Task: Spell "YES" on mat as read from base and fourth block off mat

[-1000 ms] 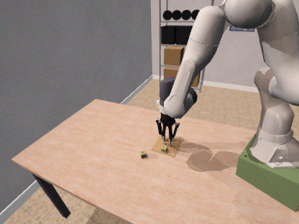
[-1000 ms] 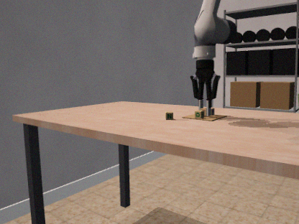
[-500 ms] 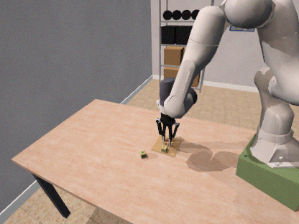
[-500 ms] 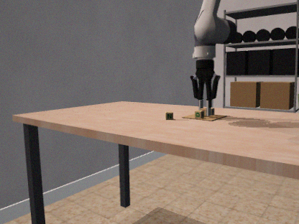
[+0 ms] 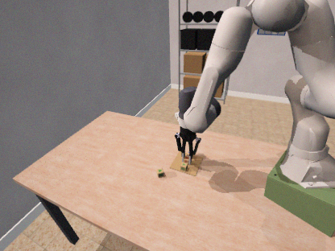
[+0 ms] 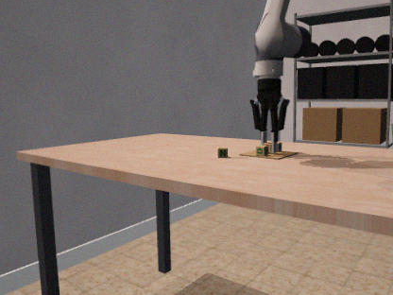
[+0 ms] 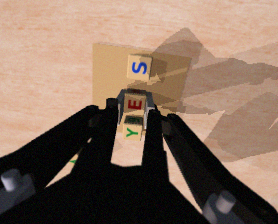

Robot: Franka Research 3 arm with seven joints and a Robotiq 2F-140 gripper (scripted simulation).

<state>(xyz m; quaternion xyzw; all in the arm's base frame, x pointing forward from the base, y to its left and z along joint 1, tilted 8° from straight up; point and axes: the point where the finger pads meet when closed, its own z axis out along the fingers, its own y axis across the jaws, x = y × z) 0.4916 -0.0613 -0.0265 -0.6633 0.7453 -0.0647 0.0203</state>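
The E block is 20 mm below my hand. The rest, counted from my hand: S block 50 mm to the right, 20 mm below, 10 mm behind; then Y block 50 mm to the left, 20 mm below, 10 mm ahead; then tan mat 40 mm below.
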